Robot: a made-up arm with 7 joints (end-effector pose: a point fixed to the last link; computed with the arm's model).
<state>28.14 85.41 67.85 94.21 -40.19 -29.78 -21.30</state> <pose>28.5 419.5 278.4 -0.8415 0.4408 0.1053 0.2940</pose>
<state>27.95 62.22 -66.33 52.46 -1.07 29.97 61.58</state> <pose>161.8 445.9 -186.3 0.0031 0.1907 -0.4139 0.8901</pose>
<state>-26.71 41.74 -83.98 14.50 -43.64 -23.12 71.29</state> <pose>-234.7 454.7 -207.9 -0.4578 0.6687 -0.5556 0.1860</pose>
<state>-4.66 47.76 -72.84 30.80 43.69 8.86 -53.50</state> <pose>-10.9 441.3 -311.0 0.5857 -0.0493 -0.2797 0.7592</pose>
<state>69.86 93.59 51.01 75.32 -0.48 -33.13 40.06</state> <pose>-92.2 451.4 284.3 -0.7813 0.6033 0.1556 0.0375</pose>
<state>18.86 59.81 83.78 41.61 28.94 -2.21 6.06</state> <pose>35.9 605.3 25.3 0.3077 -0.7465 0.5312 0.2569</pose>
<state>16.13 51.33 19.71 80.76 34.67 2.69 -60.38</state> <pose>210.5 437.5 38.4 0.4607 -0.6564 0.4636 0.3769</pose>
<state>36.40 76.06 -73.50 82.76 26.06 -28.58 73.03</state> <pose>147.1 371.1 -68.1 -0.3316 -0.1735 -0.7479 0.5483</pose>
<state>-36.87 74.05 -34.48 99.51 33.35 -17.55 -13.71</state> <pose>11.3 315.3 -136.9 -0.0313 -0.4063 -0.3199 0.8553</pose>
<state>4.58 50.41 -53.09 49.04 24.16 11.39 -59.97</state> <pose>113.1 399.1 -275.3 0.6206 -0.2836 -0.2067 0.7012</pose>
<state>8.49 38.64 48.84 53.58 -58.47 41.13 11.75</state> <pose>131.9 511.4 -181.5 0.5643 -0.0285 0.1206 0.8162</pose>
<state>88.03 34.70 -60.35 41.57 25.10 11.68 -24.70</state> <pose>425.8 293.8 154.6 0.4158 -0.7252 -0.0428 0.5472</pose>
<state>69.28 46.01 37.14 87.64 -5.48 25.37 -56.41</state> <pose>148.2 449.4 241.4 0.4648 -0.5743 0.6730 0.0351</pose>
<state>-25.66 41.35 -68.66 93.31 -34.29 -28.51 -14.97</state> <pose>-141.1 160.0 -203.0 -0.3213 -0.5518 -0.5759 0.5105</pose>
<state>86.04 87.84 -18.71 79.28 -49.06 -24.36 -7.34</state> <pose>124.8 478.3 260.9 0.8647 -0.3874 -0.3191 0.0217</pose>
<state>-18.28 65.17 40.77 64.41 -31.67 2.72 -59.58</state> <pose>120.1 543.6 -17.4 0.8986 -0.3889 -0.0894 0.1823</pose>
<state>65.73 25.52 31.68 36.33 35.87 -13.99 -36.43</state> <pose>356.0 417.9 58.5 0.0558 -0.6293 0.7049 0.3224</pose>
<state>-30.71 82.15 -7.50 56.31 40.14 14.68 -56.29</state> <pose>97.5 563.1 -72.4 0.7690 -0.2099 -0.0617 0.6006</pose>
